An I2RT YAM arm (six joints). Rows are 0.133 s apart.
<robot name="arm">
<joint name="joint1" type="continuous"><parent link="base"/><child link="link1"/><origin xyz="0 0 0.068" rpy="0 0 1.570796"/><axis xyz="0 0 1"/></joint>
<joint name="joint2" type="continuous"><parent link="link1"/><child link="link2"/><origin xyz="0.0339 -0.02 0.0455" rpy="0 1.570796 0"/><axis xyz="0 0 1"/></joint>
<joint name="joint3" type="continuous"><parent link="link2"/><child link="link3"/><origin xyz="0 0.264 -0.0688" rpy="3.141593 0 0"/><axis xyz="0 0 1"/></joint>
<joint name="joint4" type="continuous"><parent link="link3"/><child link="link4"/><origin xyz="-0.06 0.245 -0.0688" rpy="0 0 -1.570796"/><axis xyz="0 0 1"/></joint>
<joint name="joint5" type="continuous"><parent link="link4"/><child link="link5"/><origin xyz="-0.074 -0.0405 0.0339" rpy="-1.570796 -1.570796 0"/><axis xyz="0 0 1"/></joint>
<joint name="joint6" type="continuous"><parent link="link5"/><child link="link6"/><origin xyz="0 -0.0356 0.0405" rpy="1.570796 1.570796 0"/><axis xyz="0 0 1"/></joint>
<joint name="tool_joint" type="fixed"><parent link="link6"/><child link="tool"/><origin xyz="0 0 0" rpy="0 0 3.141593"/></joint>
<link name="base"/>
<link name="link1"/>
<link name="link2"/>
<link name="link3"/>
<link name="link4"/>
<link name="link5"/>
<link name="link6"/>
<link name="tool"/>
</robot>
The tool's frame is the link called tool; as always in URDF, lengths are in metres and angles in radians. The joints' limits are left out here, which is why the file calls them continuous.
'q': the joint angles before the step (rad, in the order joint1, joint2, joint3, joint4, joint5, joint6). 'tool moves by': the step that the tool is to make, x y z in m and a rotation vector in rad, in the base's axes. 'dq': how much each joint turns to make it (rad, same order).
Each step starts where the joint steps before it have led.
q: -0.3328, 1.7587, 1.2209, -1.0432, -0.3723, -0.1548
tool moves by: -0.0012, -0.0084, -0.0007, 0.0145, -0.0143, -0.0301
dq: -0.0288, 0.0025, -0.0009, 0.0124, -0.0185, 0.0013
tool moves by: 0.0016, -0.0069, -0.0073, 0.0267, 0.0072, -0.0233
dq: -0.0210, 0.0284, 0.0030, 0.0099, -0.0223, 0.0022
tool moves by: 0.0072, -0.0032, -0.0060, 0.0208, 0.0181, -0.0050
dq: -0.0021, 0.0449, 0.0306, -0.0091, -0.0126, 0.0027
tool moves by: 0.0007, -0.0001, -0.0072, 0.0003, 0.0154, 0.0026
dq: 0.0011, 0.0176, -0.0075, 0.0101, 0.0056, -0.0014
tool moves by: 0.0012, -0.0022, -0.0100, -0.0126, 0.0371, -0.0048
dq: -0.0023, 0.0312, -0.0006, 0.0039, 0.0254, 0.0046
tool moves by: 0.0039, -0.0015, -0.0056, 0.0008, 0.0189, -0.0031
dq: 0.0008, 0.0291, 0.0152, -0.0021, 0.0060, 0.0049
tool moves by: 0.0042, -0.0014, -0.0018, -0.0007, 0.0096, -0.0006
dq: 0.0012, 0.0211, 0.0215, -0.0081, 0.0040, 0.0024
